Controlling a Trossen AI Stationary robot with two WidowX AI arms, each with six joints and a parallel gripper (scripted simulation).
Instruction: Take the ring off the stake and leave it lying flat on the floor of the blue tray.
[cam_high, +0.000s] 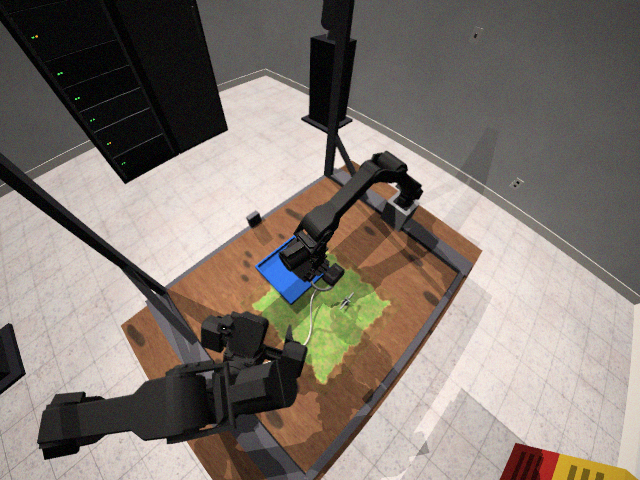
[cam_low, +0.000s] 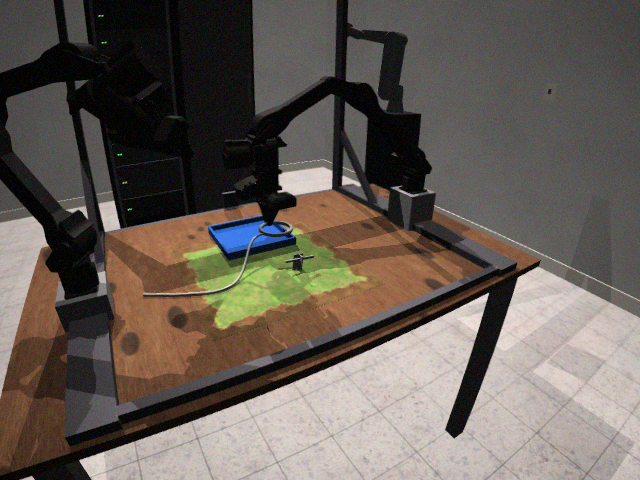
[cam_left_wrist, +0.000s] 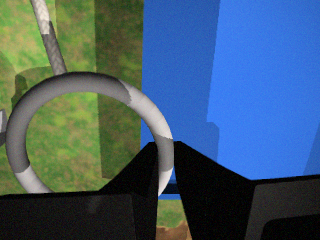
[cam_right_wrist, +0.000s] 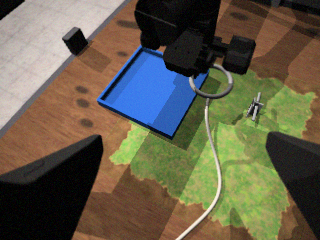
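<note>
The blue tray is 80 mm behind my left hand, 20 mm to the right of it and 90 mm below it. The rest, counted from my left hand: stake 140 mm ahead, 10 mm to the left, 80 mm below; then ring 40 mm ahead, 30 mm below; then green mat 90 mm ahead, 50 mm to the right, 110 mm below.
</note>
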